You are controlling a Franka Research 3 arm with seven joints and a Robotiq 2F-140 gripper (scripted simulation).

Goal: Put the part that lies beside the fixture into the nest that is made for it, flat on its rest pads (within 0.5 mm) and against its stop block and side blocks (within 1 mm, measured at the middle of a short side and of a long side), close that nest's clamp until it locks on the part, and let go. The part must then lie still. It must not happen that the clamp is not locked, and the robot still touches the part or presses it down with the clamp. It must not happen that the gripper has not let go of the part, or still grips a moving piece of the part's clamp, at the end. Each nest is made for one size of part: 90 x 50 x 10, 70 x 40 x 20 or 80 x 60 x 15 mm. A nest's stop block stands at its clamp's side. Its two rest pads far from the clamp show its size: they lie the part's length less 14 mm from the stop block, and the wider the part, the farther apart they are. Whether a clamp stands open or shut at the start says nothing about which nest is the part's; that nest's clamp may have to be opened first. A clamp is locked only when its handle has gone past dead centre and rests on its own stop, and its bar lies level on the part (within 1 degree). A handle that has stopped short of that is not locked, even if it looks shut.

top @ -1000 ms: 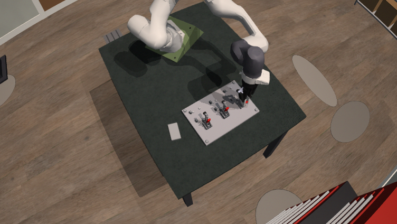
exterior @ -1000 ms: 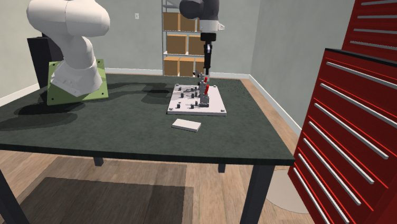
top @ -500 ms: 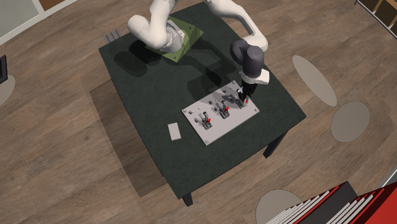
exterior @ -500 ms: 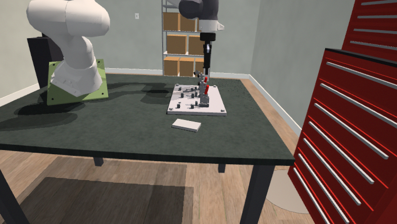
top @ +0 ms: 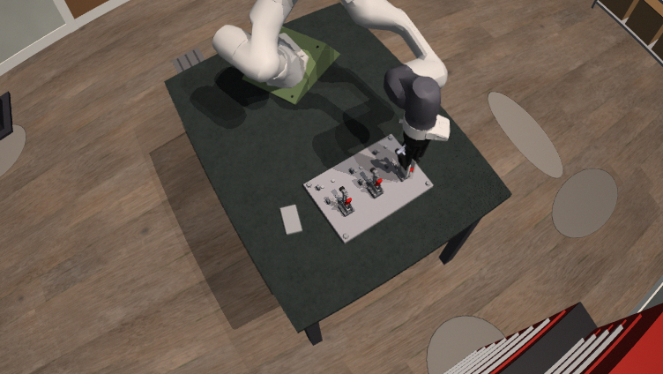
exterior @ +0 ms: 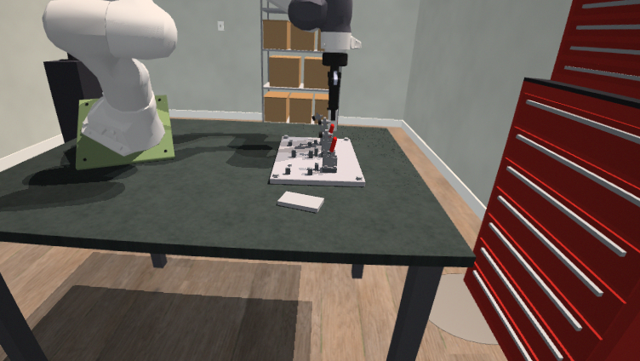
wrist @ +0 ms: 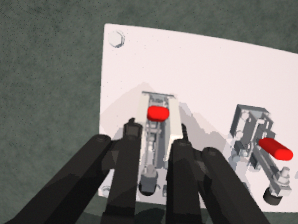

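The clamp lies 20 mm behind my hand and 40 mm below it. Round my hand: light grey fixture plate 40 mm behind, 110 mm to the right, 90 mm below; then part 70 mm behind, 380 mm to the right, 90 mm below.
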